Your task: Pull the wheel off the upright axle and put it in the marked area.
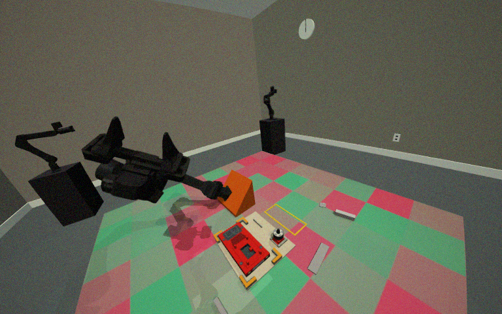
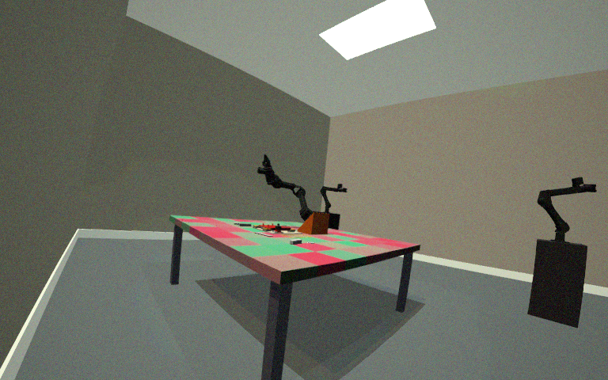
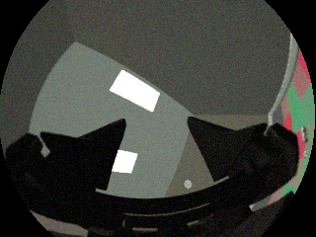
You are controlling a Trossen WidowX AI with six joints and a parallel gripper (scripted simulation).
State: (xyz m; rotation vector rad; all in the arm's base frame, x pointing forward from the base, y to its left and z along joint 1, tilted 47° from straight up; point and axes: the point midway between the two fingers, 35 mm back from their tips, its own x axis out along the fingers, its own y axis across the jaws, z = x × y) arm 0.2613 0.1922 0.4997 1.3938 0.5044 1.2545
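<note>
Right now my gripper tip is 480 mm above the black wheel, 290 mm to the right of it and 10 mm past it. Round my gripper tip: upright axle: 480 mm below, 290 mm to the left.
</note>
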